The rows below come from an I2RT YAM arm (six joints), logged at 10 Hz.
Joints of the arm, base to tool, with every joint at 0 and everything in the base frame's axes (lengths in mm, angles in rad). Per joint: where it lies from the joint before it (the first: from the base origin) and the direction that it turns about. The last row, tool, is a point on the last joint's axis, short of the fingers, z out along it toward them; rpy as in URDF.
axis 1: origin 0 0 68 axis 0 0 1
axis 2: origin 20 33.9 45.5 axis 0 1 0
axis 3: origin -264 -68.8 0 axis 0 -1 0
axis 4: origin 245 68.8 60 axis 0 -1 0
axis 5: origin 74 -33.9 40.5 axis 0 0 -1
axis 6: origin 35.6 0 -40.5 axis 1 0 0
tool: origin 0 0 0 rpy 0 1.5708 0
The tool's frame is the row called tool.
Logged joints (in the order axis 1, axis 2, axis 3, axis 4, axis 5, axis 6), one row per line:
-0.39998, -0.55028, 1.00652, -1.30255, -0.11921, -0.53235
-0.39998, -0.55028, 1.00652, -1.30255, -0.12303, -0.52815
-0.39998, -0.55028, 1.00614, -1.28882, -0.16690, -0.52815
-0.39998, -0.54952, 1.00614, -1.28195, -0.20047, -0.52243
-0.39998, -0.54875, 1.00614, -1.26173, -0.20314, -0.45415
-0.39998, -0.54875, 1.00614, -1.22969, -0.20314, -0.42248
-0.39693, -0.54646, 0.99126, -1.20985, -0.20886, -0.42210
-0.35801, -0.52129, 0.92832, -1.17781, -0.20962, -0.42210
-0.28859, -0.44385, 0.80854, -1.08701, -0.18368, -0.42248
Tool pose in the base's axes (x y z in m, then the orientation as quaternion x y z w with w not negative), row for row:
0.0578, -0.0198, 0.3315, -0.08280, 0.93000, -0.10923, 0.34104
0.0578, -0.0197, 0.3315, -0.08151, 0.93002, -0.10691, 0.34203
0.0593, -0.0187, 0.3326, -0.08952, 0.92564, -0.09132, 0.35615
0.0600, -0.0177, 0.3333, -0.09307, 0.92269, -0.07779, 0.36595
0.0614, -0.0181, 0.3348, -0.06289, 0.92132, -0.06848, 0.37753
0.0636, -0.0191, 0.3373, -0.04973, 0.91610, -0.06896, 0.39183
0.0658, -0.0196, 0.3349, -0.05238, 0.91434, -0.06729, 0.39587
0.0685, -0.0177, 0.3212, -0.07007, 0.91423, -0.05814, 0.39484
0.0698, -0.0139, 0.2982, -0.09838, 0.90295, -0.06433, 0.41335
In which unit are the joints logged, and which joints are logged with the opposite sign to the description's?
The joints are logged in radians. Opposite sign: axis 2.
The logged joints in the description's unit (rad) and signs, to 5 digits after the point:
-0.39998, 0.55028, 1.00652, -1.30255, -0.11921, -0.53235
-0.39998, 0.55028, 1.00652, -1.30255, -0.12303, -0.52815
-0.39998, 0.55028, 1.00614, -1.28882, -0.16690, -0.52815
-0.39998, 0.54952, 1.00614, -1.28195, -0.20047, -0.52243
-0.39998, 0.54875, 1.00614, -1.26173, -0.20314, -0.45415
-0.39998, 0.54875, 1.00614, -1.22969, -0.20314, -0.42248
-0.39693, 0.54646, 0.99126, -1.20985, -0.20886, -0.42210
-0.35801, 0.52129, 0.92832, -1.17781, -0.20962, -0.42210
-0.28859, 0.44385, 0.80854, -1.08701, -0.18368, -0.42248

